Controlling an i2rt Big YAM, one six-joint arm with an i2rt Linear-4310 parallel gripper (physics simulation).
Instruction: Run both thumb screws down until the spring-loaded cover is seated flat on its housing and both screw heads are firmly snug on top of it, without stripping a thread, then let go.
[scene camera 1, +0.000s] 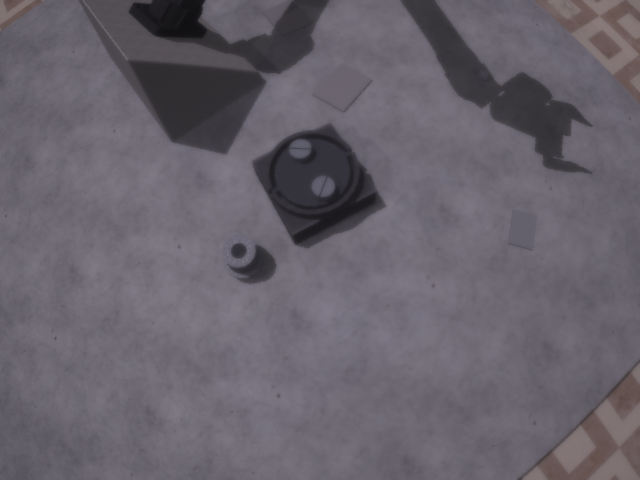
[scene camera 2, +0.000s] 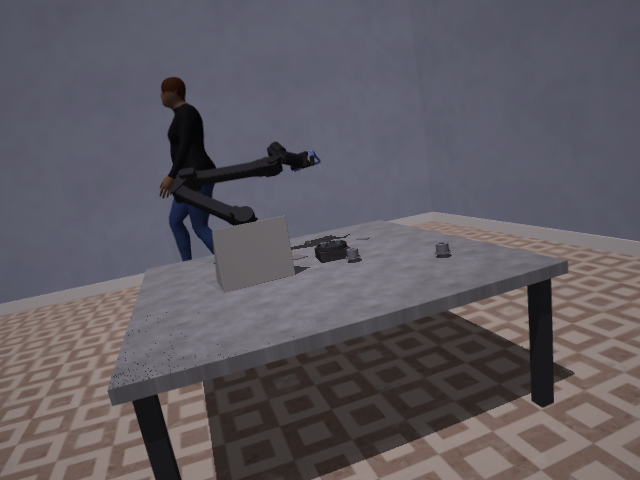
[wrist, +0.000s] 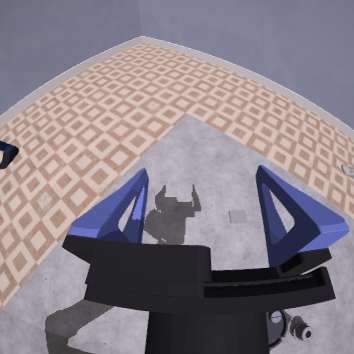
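Note:
The square dark housing sits on the table with a round dark cover inside its ring. Two grey slotted screw heads show on the cover: one thumb screw at the upper left and the other thumb screw at the lower right in scene camera 1. How flat the cover lies cannot be told. In the wrist view, part of the cover and one screw head show at the bottom behind the gripper body. My gripper is open and empty, high above the table; scene camera 1 shows its shadow.
A grey knurled cylinder stands beside the housing. Another small cylinder stands farther right. A wedge-shaped block stands near the arm base. Flat squares lie on the table. A person is behind the arm.

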